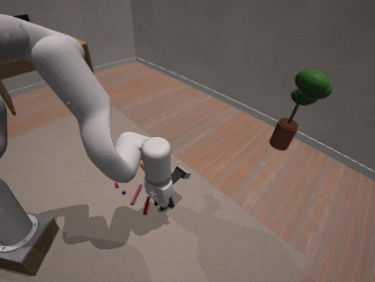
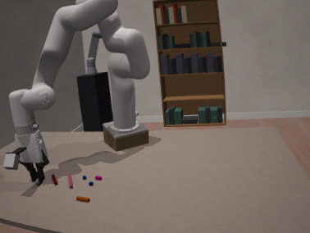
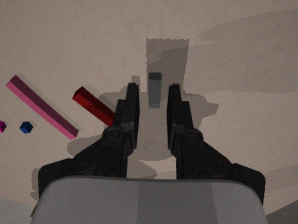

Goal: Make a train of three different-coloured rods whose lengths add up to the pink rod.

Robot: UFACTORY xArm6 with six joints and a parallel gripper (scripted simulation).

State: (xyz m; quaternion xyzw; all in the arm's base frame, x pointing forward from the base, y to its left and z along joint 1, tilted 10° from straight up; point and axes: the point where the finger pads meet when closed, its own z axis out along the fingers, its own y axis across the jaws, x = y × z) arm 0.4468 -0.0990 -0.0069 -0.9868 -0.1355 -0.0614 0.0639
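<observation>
Right now my hand is 30 mm above the grey rod. From my hand the other things lie so: red rod 40 mm behind, 40 mm to the left, 30 mm below; pink rod 60 mm behind, 100 mm to the left, 30 mm below; magenta rod 110 mm behind, 180 mm to the left, 30 mm below.
</observation>
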